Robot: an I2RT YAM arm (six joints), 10 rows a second.
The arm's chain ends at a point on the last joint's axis. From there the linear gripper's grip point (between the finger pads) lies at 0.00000 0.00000 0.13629 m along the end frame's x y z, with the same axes.
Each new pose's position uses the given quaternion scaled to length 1; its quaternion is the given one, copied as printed.
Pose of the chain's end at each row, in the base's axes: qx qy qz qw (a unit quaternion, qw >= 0); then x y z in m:
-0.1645 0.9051 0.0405 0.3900 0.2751 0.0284 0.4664
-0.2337 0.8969 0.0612 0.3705 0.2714 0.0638 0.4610
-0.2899 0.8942 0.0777 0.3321 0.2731 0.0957 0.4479
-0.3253 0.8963 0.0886 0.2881 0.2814 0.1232 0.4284
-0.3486 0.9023 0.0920 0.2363 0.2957 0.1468 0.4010
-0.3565 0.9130 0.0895 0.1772 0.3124 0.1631 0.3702
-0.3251 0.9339 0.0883 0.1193 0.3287 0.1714 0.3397
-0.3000 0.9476 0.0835 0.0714 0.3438 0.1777 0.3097
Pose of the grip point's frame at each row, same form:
-0.1645 0.9051 0.0405 0.3900 0.3695 0.0559 0.3720
-0.2337 0.8969 0.0612 0.3705 0.3581 0.1024 0.3631
-0.2899 0.8942 0.0777 0.3321 0.3479 0.1409 0.3433
-0.3253 0.8963 0.0886 0.2881 0.3439 0.1704 0.3169
-0.3486 0.9023 0.0920 0.2363 0.3451 0.1919 0.2822
-0.3565 0.9130 0.0895 0.1772 0.3478 0.2026 0.2447
-0.3251 0.9339 0.0883 0.1193 0.3512 0.2045 0.2094
-0.3000 0.9476 0.0835 0.0714 0.3554 0.2051 0.1767

